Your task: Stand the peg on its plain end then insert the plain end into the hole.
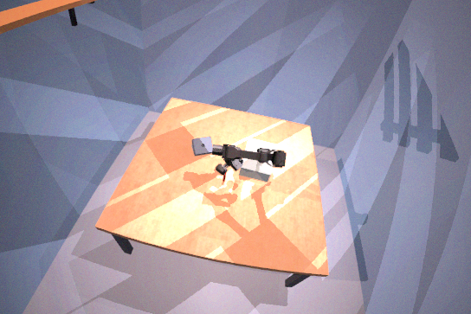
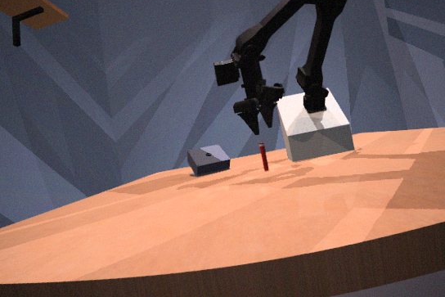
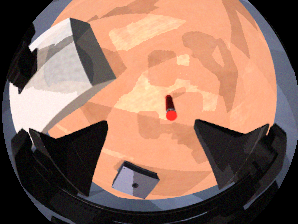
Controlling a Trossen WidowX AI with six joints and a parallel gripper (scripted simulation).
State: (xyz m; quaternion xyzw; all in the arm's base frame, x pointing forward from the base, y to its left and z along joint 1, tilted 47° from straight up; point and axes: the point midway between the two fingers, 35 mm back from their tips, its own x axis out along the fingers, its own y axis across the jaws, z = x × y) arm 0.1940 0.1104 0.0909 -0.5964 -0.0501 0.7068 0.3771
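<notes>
My gripper tip is 20 mm short of the red peg, 20 mm to the right of it and 60 mm above it. From my gripper tip the other things lie so: blue-grey sloped panel 220 mm ahead, 190 mm to the right, 60 mm below.
</notes>
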